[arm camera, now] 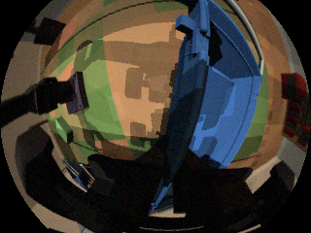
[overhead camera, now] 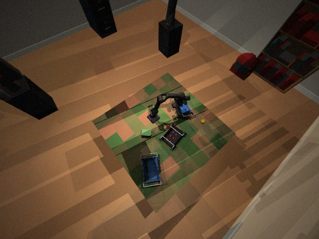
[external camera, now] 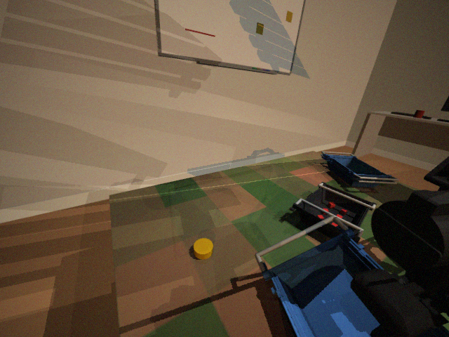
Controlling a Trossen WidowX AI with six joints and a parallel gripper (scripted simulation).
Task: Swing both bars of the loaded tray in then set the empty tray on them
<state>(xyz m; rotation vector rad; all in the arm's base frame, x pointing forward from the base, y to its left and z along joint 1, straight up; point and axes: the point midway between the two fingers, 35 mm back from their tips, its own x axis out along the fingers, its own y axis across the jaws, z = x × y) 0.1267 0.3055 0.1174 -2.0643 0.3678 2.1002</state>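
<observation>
Now: gripper tip 2 cm short of the blue tray and 7 cm to the right of it. Round my gripper tip: yellow disc (31 cm ahead, 17 cm to the left, 10 cm below); then green block (2 cm ahead, 51 cm to the right, 9 cm below).
</observation>
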